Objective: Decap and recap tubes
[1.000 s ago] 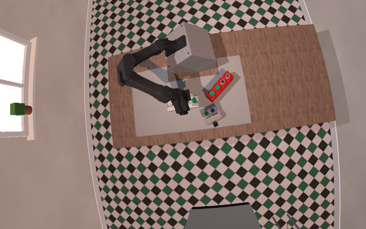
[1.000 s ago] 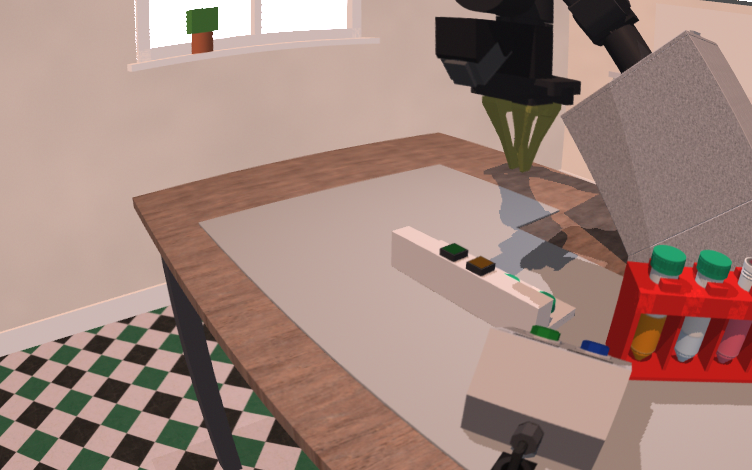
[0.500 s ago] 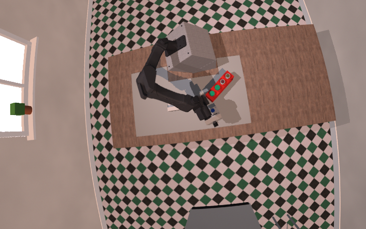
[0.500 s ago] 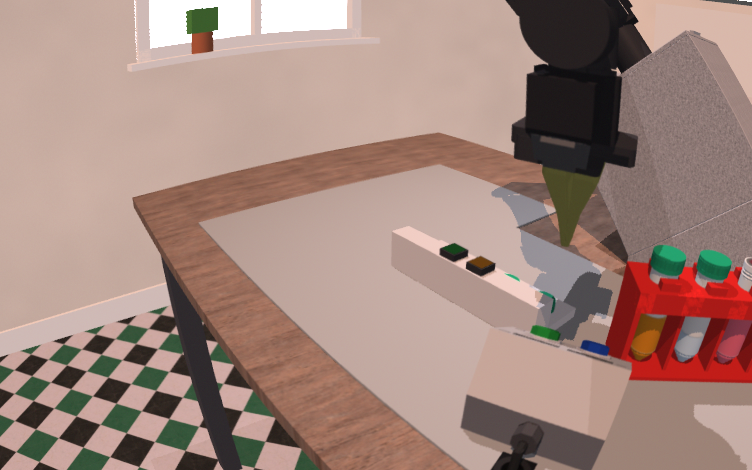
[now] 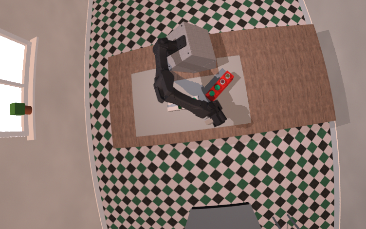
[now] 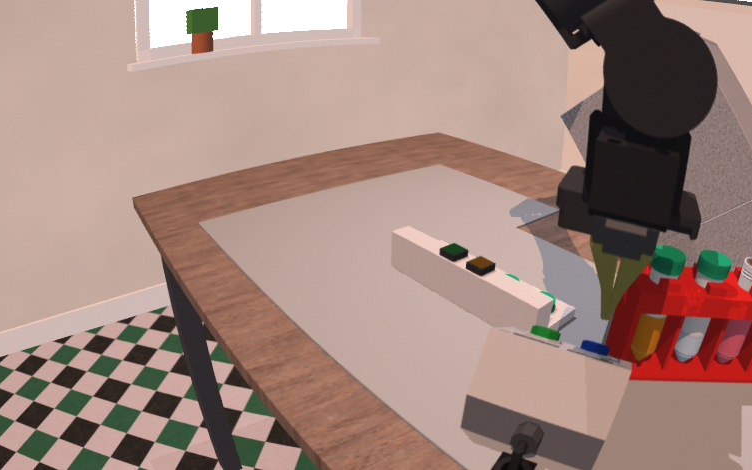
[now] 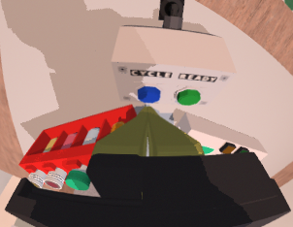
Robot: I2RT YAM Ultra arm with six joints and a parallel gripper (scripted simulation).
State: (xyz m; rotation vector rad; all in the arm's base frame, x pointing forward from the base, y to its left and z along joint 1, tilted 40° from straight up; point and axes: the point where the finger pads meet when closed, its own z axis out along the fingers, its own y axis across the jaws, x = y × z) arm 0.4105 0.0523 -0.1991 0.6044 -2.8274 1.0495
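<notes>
Now: the blue key 40 mm below my hand. Round my hand: key box (20 mm ahead, 20 mm to the right, 50 mm below); green key (20 mm ahead, 40 mm to the right, 40 mm below).
</notes>
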